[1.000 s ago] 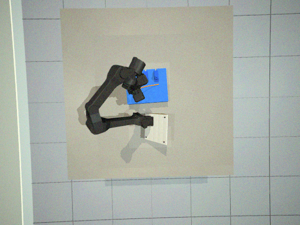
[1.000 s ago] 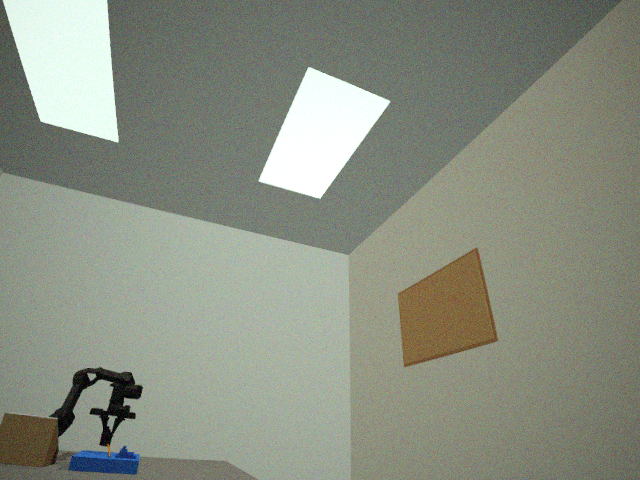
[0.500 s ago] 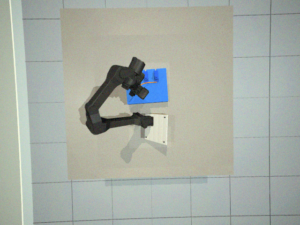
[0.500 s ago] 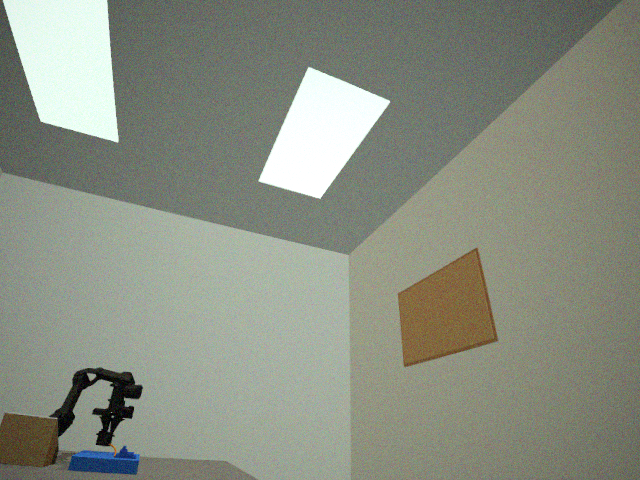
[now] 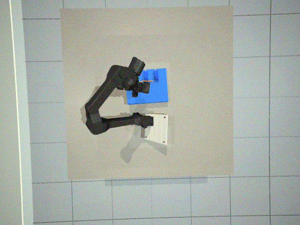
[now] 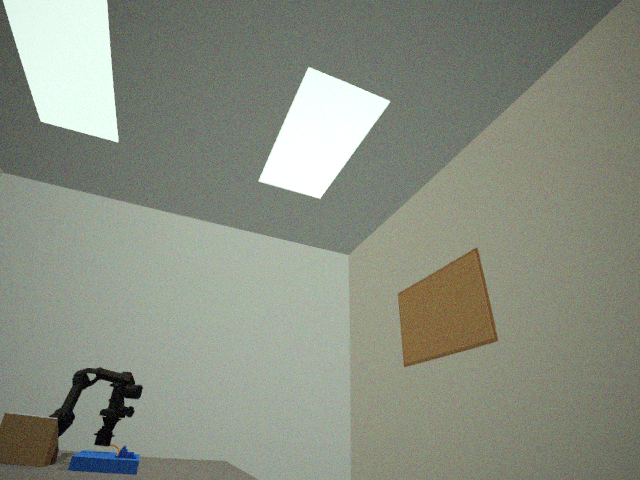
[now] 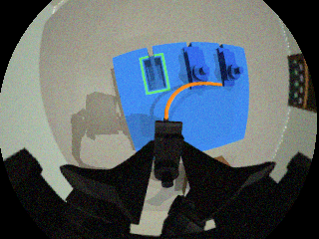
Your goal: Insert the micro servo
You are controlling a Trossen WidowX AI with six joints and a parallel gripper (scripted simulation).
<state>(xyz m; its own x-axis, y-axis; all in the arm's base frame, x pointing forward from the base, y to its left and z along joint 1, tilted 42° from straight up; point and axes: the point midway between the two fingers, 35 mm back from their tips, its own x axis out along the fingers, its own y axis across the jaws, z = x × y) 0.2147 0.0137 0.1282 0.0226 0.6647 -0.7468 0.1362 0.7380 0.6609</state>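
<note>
Right now the blue robot deck is 10 mm behind my gripper tip, 70 mm to the right of it and 100 mm below it.
</note>
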